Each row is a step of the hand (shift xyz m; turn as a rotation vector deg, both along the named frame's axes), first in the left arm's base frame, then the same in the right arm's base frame.
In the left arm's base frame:
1: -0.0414 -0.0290 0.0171 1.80 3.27 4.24
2: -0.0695 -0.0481 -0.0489 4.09 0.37 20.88
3: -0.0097 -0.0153 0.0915 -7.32 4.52 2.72
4: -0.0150 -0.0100 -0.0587 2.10 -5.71 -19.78
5: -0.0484 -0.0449 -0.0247 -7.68 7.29 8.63
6: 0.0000 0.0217 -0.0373 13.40 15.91 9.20
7: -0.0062 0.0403 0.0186 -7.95 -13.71 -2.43
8: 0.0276 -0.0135 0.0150 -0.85 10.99 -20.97
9: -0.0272 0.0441 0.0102 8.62 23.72 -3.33
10: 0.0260 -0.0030 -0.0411 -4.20 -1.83 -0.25
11: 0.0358 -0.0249 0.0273 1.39 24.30 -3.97
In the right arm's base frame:
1: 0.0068 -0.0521 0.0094 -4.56 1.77 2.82
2: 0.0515 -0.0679 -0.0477 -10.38 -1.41 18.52
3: -0.0370 -0.0372 0.0771 -6.63 -5.54 -2.60
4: 0.0359 -0.0025 -0.0497 15.47 4.68 -12.92
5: 0.0404 -0.0538 -0.0209 -12.09 -6.30 0.93
6: 0.0015 0.0174 -0.0395 -15.31 15.62 6.26
7: -0.0444 0.0048 -0.0041 11.04 -11.61 0.54
8: 0.0089 0.0159 0.0289 1.65 8.56 -22.03
9: -0.0473 -0.0104 -0.0209 -16.21 17.38 -9.14
10: 0.0291 0.0324 -0.0219 0.81 -4.37 -1.13
11: 0.0136 0.0159 0.0470 -17.80 11.29 -12.80

